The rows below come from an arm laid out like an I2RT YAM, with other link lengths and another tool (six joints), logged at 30 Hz.
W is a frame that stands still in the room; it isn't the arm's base.
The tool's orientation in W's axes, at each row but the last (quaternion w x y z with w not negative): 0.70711 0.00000 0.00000 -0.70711; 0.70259 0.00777 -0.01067 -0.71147; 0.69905 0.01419 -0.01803 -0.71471; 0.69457 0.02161 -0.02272 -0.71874; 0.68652 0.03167 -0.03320 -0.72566; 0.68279 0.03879 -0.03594 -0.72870; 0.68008 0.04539 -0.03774 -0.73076; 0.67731 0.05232 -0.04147 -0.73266; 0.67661 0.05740 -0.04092 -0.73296
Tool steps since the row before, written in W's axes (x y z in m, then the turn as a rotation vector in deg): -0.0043 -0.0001 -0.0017 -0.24 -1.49 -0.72; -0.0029 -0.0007 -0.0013 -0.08 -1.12 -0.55; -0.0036 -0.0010 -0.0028 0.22 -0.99 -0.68; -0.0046 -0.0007 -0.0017 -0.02 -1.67 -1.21; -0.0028 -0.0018 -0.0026 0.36 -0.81 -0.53; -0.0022 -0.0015 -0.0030 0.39 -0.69 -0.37; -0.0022 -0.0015 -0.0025 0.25 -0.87 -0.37; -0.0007 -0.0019 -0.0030 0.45 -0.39 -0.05; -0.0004 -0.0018 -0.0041 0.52 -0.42 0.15
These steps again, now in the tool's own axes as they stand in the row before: 0.0001 -0.0043 -0.0017 1.49 -0.24 -0.72; 0.0007 -0.0029 -0.0012 1.12 -0.08 -0.55; 0.0011 -0.0037 -0.0026 0.98 0.21 -0.70; 0.0009 -0.0047 -0.0014 1.67 -0.04 -1.21; 0.0020 -0.0029 -0.0023 0.79 0.35 -0.56; 0.0017 -0.0024 -0.0027 0.67 0.39 -0.41; 0.0017 -0.0024 -0.0022 0.86 0.27 -0.39; 0.0020 -0.0009 -0.0029 0.36 0.47 -0.11; 0.0019 -0.0008 -0.0040 0.37 0.57 0.08
